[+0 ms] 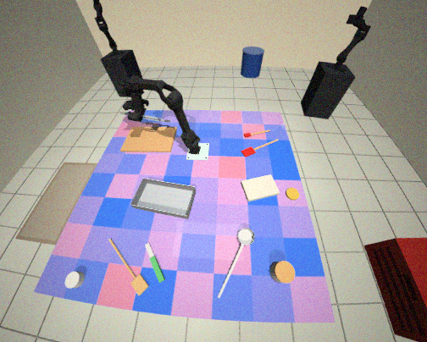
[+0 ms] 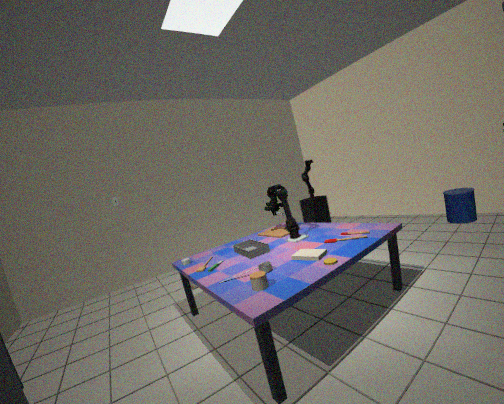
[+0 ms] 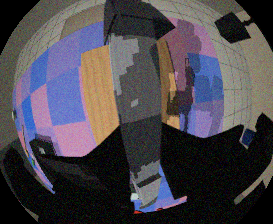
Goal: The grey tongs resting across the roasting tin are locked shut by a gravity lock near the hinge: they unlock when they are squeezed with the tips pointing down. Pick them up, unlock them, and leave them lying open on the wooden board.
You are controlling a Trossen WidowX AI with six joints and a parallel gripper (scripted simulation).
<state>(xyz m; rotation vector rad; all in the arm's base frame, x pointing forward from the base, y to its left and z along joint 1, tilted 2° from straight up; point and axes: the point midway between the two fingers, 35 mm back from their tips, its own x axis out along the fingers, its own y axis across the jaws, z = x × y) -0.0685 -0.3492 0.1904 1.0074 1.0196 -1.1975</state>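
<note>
The wooden board is 1 cm ahead of my gripper tip, 1 cm to the left of it and 16 cm below it. The rest, counted from my gripper tip: roasting tin (43 cm ahead, 29 cm to the left, 14 cm below); cream block (27 cm ahead, 79 cm to the left, 15 cm below); green-and-white tool (72 cm ahead, 33 cm to the left, 16 cm below).
</note>
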